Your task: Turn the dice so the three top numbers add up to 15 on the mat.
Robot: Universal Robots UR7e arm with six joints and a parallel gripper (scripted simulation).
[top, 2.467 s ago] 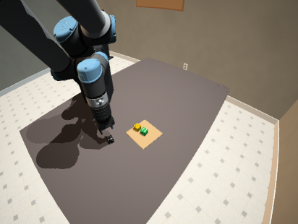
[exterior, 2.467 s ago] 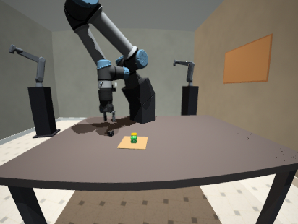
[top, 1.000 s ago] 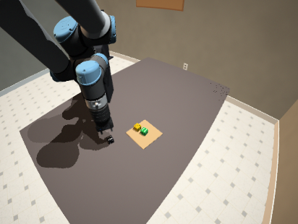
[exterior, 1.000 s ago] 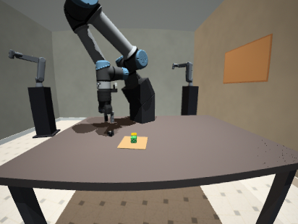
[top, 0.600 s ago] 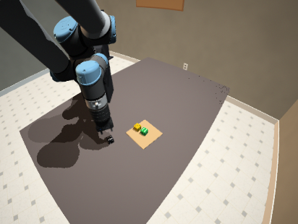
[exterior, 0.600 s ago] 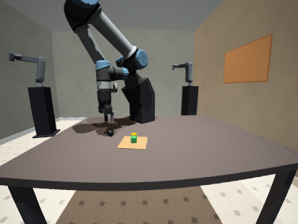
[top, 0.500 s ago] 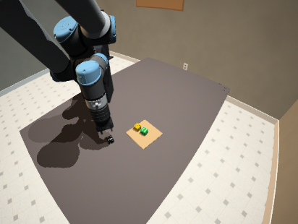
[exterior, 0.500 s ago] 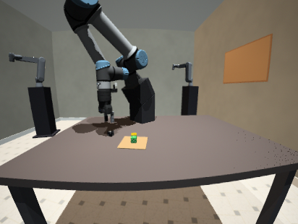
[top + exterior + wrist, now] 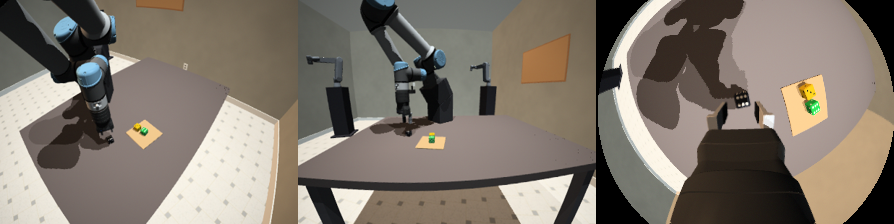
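The black die lies 9 cm below my hand. From my hand the other things lie so: yellow die 13 cm to the left, 9 cm ahead, 8 cm below; then green die 14 cm ahead, 12 cm to the left, 8 cm below; then tan mat 14 cm ahead, 12 cm to the left, 10 cm below.
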